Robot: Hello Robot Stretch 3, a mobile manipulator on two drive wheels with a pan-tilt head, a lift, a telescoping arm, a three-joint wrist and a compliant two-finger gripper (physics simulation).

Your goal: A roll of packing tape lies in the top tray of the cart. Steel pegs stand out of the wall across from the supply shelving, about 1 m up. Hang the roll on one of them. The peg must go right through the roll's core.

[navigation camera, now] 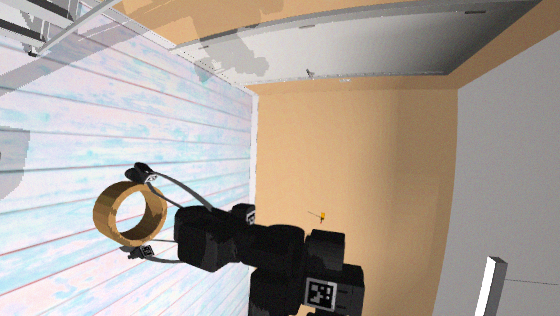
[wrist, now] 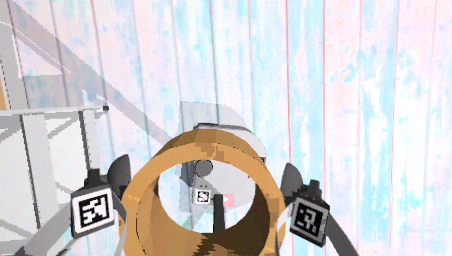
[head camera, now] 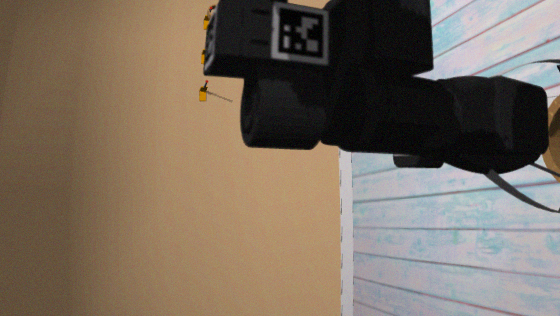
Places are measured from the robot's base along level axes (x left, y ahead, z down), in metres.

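Pixels of known places: gripper, between the fingertips: (navigation camera: 128,208).
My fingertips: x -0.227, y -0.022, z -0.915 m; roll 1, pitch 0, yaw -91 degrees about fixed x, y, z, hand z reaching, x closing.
Behind a point stands the place of what it marks.
The tan packing-tape roll (navigation camera: 104,212) {x -0.170, y -0.015, z -0.952 m} (wrist: 212,137) is held between the two fingertips of my gripper (navigation camera: 139,212) {x -0.227, y -0.022, z -0.915 m} (wrist: 208,176) {x -0.227, y -0.022, z -0.915 m}, its core open and unobstructed; part of the roll (head camera: 554,131) {x -0.254, y -0.029, z -0.958 m} shows at the right edge of the head view. The gripper is shut on it, above the floor. On the tan wall, a small yellow fitting (head camera: 202,94) {x -2.441, y -0.382, z -1.017 m} (navigation camera: 322,216) {x -2.442, y -0.387, z -1.013 m} with a red tip and a thin dark line looks like a peg. More such fittings are partly hidden behind the wrist in the head view. The roll is well apart from them. The grey cart (navigation camera: 82,25) {x -0.216, y 0.460, z -0.501 m} (wrist: 34,150) shows in part.
My light grey base (wrist: 250,142) stands on the plank floor beyond the roll in the wrist view. A pale panel (navigation camera: 350,47) {x -1.223, y 0.963, z -1.265 m} is set in the wall at the top of the navigation view. A white skirting strip (head camera: 346,225) {x -2.313, y 0.430, z -0.051 m} runs along the wall's foot.
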